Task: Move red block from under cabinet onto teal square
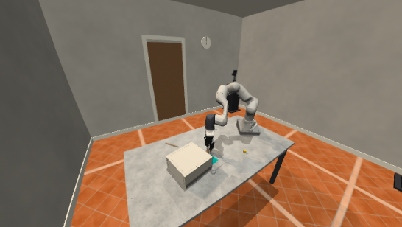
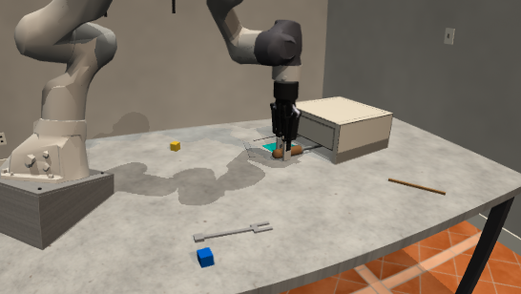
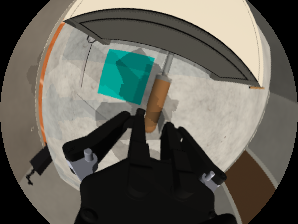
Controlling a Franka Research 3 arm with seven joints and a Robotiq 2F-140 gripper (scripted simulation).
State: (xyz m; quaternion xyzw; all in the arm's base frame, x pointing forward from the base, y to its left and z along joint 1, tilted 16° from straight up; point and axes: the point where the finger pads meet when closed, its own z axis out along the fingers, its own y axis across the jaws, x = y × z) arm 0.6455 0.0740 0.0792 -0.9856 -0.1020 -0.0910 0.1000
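Right now the teal square is 9 cm to the left of my hand, 4 cm below it and 4 cm ahead of it. Also, from my hand: hook tool 14 cm ahead, 7 cm to the left, 2 cm below; yellow cube 33 cm behind, 19 cm to the left, 3 cm below; red block 24 cm ahead, 10 cm to the left, 2 cm below.
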